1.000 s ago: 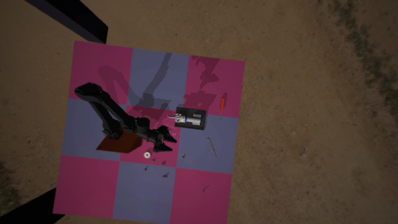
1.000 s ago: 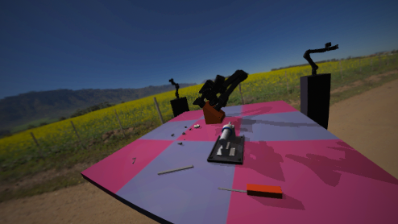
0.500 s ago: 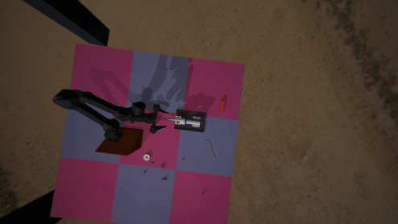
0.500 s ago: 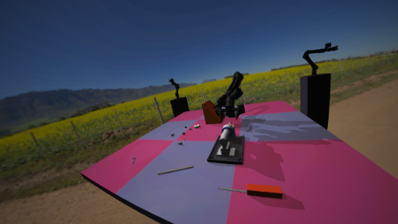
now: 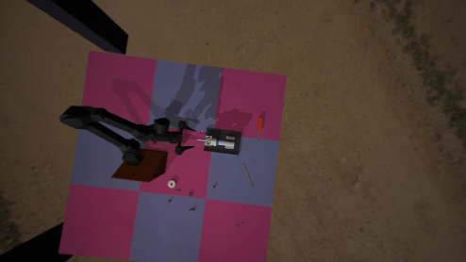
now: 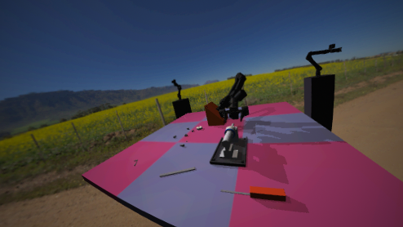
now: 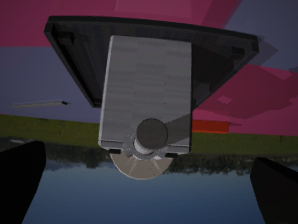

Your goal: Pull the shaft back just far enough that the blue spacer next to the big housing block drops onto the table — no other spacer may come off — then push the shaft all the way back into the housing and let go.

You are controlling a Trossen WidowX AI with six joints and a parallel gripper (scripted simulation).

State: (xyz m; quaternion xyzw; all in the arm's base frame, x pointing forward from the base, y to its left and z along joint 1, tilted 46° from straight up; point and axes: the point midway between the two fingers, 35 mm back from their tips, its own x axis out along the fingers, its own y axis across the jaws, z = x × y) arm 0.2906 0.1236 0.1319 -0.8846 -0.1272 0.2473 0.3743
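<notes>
My gripper tip is 13 cm short of the blue spacer and 1 cm above it. Round my gripper tip: white ring 32 cm to the right, 12 cm behind, 8 cm below; then screwdriver 38 cm ahead, 11 cm to the left, 9 cm below.
</notes>
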